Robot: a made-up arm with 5 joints. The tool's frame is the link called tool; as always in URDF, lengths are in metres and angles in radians. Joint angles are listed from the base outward.
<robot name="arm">
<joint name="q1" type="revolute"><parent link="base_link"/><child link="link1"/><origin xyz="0 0 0.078" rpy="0 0 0"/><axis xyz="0 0 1"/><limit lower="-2.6" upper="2.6"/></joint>
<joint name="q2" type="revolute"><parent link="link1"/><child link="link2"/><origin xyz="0.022 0.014 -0.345" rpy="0 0 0"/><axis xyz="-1 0 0"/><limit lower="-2.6" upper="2.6"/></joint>
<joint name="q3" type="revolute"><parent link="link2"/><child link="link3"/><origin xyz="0.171 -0.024 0.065" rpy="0 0 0"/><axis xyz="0 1 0"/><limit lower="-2.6" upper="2.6"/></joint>
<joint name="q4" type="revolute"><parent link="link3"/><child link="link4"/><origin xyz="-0.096 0.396 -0.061" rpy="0 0 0"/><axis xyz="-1 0 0"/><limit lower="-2.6" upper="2.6"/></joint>
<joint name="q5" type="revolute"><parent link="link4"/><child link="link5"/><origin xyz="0.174 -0.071 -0.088" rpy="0 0 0"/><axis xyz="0 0 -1"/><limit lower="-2.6" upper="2.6"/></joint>
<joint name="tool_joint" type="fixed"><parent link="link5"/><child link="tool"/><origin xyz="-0.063 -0.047 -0.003" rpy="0 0 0"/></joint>
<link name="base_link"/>
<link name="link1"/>
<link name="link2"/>
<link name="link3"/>
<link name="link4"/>
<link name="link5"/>
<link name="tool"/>
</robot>
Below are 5 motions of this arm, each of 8 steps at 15 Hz.
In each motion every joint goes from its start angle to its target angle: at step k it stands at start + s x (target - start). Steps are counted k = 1, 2, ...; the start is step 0. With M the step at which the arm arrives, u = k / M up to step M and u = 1 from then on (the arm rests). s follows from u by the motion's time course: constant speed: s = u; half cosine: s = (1 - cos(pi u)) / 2; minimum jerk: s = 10 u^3 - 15 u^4 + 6 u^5.
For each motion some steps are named. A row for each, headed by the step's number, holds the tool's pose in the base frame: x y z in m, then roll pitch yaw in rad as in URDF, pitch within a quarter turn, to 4 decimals.
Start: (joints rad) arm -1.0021 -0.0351 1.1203 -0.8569 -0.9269
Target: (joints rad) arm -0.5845 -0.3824 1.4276 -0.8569 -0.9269
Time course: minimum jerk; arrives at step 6
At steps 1, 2, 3, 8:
1: 0.3097 0.1869 -0.3554 1.3169 0.2639 -0.3978
2: 0.2928 0.2182 -0.3245 1.4000 0.2736 -0.2988
3: 0.2551 0.2619 -0.2720 1.5388 0.2839 -0.1253
8: 0.1699 0.3060 -0.1811 1.7754 0.2794 0.1946

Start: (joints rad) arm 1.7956 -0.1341 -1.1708 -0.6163 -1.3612
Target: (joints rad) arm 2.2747 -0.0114 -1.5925 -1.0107 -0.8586
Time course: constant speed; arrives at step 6
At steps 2, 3, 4, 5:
2: -0.4696 0.2827 -0.1353 -1.4181 -0.6179 -2.0707
3: -0.5010 0.2384 -0.1309 -1.4754 -0.6466 -1.9072
4: -0.5284 0.1893 -0.1268 -1.5258 -0.6691 -1.7407
5: -0.5509 0.1358 -0.1232 -1.5674 -0.6865 -1.5739

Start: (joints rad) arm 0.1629 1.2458 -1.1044 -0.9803 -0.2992
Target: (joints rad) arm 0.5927 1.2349 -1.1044 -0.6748 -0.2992
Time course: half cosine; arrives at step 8
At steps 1, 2, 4, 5, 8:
1: 0.3778 0.1963 -0.6207 -0.5113 -0.1502 1.5332
2: 0.3684 0.2124 -0.6154 -0.5419 -0.1429 1.5748
4: 0.3320 0.2618 -0.5982 -0.6419 -0.1202 1.7087
5: 0.3088 0.2861 -0.5889 -0.6960 -0.1087 1.7802
8: 0.2666 0.3207 -0.5740 -0.7834 -0.0915 1.8939

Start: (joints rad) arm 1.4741 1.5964 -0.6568 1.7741 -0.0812
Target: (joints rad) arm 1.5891 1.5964 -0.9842 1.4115 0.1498
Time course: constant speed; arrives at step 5
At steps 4, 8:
4: -0.1050 0.1665 -0.5411 -3.0686 0.0129 2.5880
8: -0.0999 0.1700 -0.5342 -2.9949 -0.0005 2.7214

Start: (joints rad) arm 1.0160 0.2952 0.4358 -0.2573 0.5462
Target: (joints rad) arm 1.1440 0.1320 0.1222 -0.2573 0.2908
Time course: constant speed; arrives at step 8
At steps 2, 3, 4, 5, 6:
2: -0.1884 0.2630 -0.4377 -0.1770 0.2985 0.4476
3: -0.1898 0.2659 -0.4342 -0.1281 0.2825 0.5173
4: -0.1913 0.2689 -0.4306 -0.0811 0.2628 0.5853
5: -0.1928 0.2723 -0.4267 -0.0362 0.2396 0.6512
6: -0.1945 0.2758 -0.4227 0.0064 0.2133 0.7151

